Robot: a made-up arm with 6 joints.
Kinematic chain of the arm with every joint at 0, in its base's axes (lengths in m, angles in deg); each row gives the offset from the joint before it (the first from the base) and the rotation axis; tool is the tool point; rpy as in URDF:
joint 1: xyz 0 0 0.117 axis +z
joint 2: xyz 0 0 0 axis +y
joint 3: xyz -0.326 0 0.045 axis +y
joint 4: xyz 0.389 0 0.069 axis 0.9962 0 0.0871
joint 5: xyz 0 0 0 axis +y
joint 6: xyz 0.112 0 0.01 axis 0.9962 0 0.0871
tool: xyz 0 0 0 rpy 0 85 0
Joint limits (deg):
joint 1: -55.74..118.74
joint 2: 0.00..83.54
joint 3: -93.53..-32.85
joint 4: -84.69..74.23
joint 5: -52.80..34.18
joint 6: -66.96..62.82
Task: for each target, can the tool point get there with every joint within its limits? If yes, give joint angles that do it. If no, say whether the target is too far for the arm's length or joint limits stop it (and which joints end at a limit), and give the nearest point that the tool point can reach.
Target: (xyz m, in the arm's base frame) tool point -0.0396 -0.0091 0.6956
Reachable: yes | joints 3.80 17.56 -66.68 25.93 -7.38 -0.17
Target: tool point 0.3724 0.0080 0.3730
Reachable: yes | joints 1.84 58.40 -44.59 -60.25 2.42 -17.35
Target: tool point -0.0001 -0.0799 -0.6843
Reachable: no: joint limits stop it (at a limit: joint 1, joint 2, joint 3, joint 5) | nearest point 0.1816 -0.2731 0.0781 | short by 0.807 m
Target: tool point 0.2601 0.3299 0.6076
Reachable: yes | joints 42.47 75.97 -81.58 -57.65 -45.36 -20.65
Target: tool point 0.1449 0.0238 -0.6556
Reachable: no: joint limits stop it (at a limit: joint 2, joint 3, joint 5) | nearest point 0.3235 0.0531 0.0781 | short by 0.756 m
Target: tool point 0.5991 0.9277 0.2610
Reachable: no: too far | nearest point 0.2758 0.4272 0.3615 | short by 0.604 m
